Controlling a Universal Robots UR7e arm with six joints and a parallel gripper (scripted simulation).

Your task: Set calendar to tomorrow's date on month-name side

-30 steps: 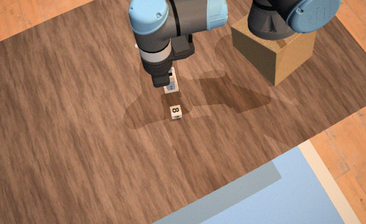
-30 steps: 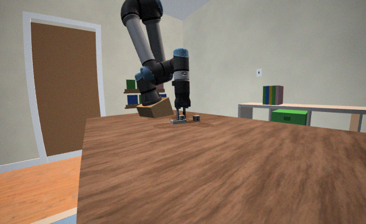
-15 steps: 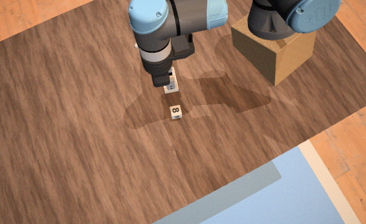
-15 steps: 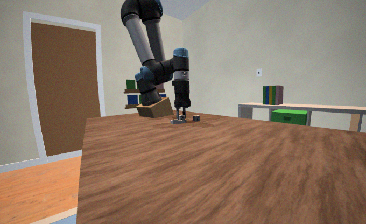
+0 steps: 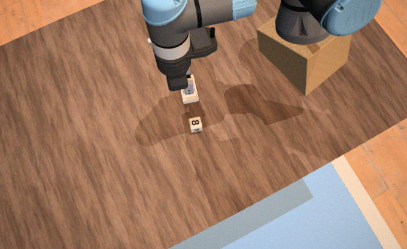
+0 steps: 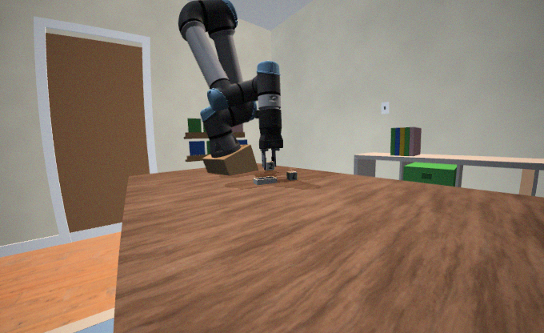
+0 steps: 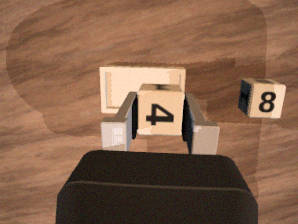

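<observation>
Now: the calendar tray 6 cm below my hand, 2 cm to the right of it and 1 cm behind it. From my hand the other things lie so: digit cube (1 cm below).
</observation>
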